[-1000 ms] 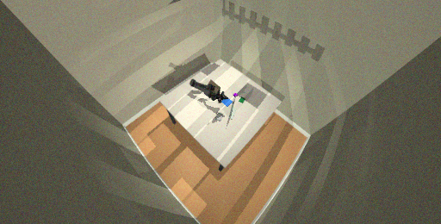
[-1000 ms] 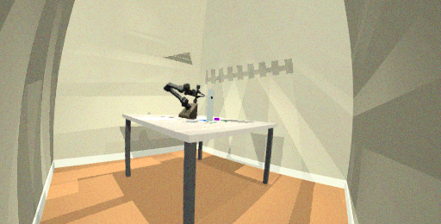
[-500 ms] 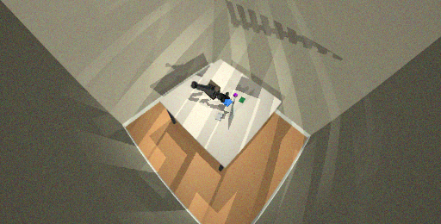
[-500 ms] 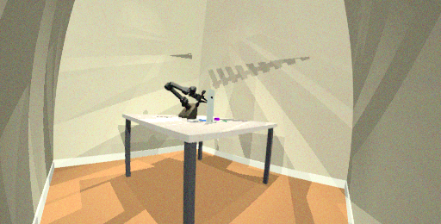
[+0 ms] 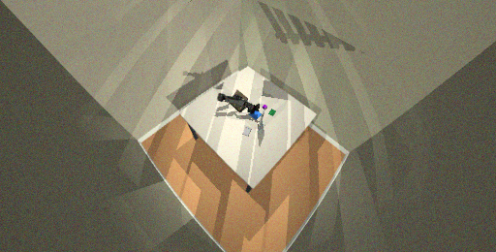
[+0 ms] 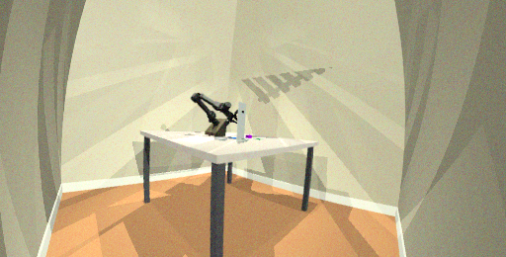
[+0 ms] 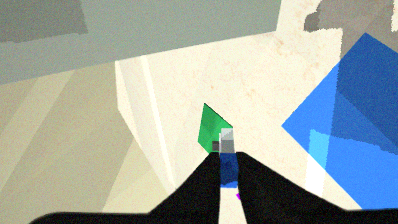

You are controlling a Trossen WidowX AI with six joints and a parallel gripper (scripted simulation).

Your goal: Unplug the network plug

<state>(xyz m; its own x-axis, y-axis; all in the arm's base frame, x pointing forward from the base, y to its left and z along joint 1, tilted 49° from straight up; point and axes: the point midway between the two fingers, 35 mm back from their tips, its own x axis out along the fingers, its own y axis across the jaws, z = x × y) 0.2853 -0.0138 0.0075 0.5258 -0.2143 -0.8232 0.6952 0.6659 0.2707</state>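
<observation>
Right now my gripper tip is 40 mm past the blue marked square, 20 mm to the right of it and 140 mm above it. From my gripper tip the other things lie so: network plug: right at my gripper tip; upright panel: 110 mm ahead, 90 mm to the right, 10 mm above.
</observation>
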